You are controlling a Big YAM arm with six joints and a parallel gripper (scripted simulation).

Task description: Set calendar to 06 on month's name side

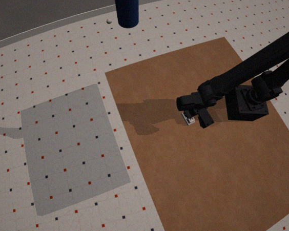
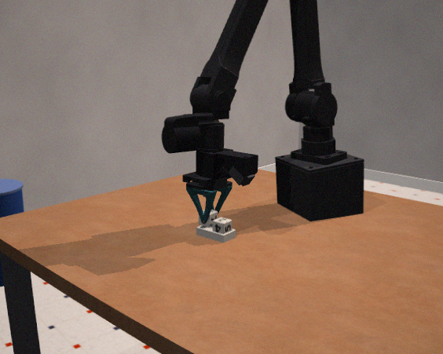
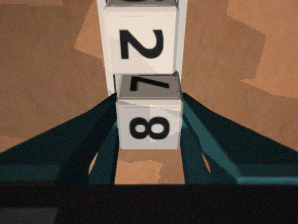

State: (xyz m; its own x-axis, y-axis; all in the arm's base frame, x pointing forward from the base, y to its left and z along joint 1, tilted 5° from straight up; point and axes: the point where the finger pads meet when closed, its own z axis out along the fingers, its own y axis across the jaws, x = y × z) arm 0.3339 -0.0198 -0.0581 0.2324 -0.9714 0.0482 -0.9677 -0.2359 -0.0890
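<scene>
My hand is 1 cm above the white digit cube. The rest, counted from my hand: white tray 1 cm behind, 2 cm to the left, 3 cm below.
</scene>
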